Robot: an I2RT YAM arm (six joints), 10 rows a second.
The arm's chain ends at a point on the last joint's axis. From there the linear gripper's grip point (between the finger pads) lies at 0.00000 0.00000 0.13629 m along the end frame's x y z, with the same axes.
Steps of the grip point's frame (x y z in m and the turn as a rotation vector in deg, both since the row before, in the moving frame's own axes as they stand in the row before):
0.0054 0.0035 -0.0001 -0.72 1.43 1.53
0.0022 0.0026 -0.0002 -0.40 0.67 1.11
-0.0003 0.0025 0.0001 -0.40 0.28 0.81
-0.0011 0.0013 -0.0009 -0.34 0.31 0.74
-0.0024 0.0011 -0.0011 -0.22 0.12 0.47
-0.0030 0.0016 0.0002 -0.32 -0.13 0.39
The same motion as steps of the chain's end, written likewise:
0.0020 0.0017 0.0000 -0.72 1.43 1.53
0.0006 0.0016 -0.0002 -0.40 0.67 1.11
-0.0010 0.0015 0.0001 -0.40 0.28 0.81
-0.0018 0.0005 -0.0009 -0.34 0.31 0.74
-0.0027 0.0006 -0.0011 -0.22 0.12 0.47
-0.0027 0.0008 0.0002 -0.32 -0.13 0.39

